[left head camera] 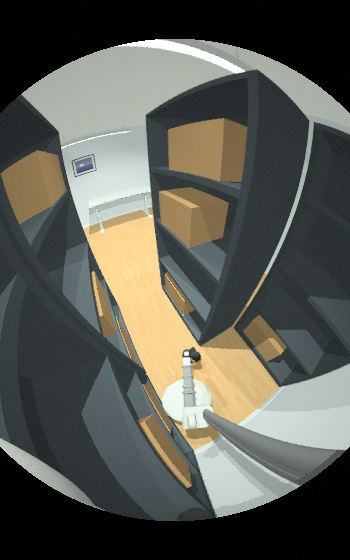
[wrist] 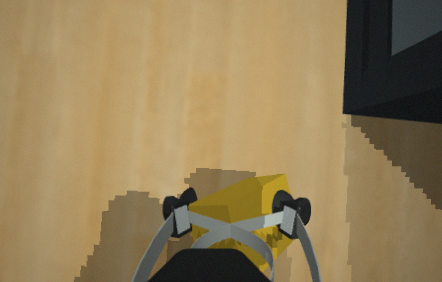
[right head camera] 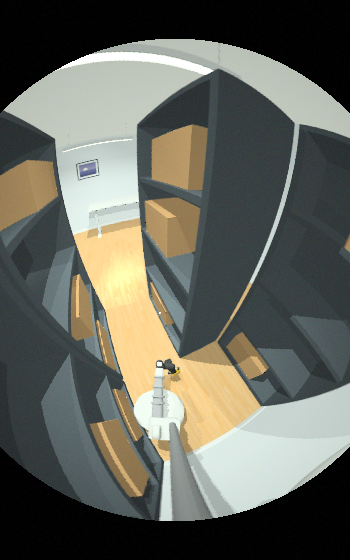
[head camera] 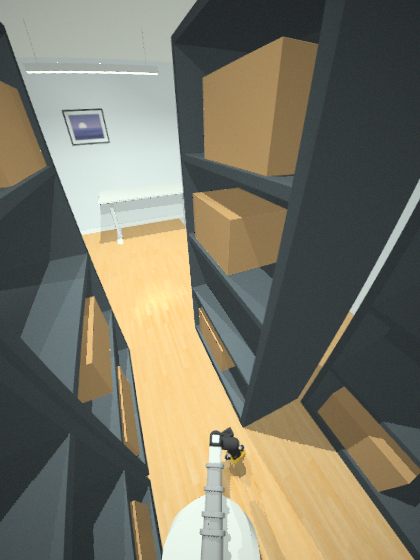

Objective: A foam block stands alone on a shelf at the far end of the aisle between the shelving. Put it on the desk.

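Places are measured from the robot's base along level axes (x ahead, y left, z up), in centimetres.
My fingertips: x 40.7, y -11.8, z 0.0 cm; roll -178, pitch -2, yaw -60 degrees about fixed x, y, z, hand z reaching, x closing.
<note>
For each thing: its top centre in the pictures, then the offset to it from my fingertips. "spot": a spot on its surface instead. Level surfaces: height alone.
- yellow foam block, centre of its top: [wrist: 259, 239] dx -0.7, dy -1.1, dz +6.8 cm
- dark shelf corner, a spot on its surface: [wrist: 365, 90] spot: dx +15.6, dy -5.0, dz +1.4 cm
- wooden floor, height of its surface: dz -2.7 cm
The yellow foam block [wrist: 245, 195] [head camera: 239, 456] is between the two finger pads of my gripper [wrist: 237, 204] [head camera: 235, 453] [right head camera: 173, 370], turned at an angle to them. The gripper is shut on the block, with a dark pad against each side. In the wrist view the lower part of the block is partly hidden by the finger strips and the gripper body. I cannot tell how high it is above the floor. The white desk [head camera: 142, 195] [left head camera: 120, 199] [right head camera: 114, 206] stands against the far wall, past the end of the aisle; its right part is hidden in the head view.
Dark shelving [head camera: 295, 280] stands on the right with brown boxes [head camera: 240, 110]; more shelving [head camera: 30, 240] lines the left. A dark shelf corner [wrist: 365, 90] is at upper right in the wrist view. The wooden floor [head camera: 160, 320] runs between the shelves toward the desk.
</note>
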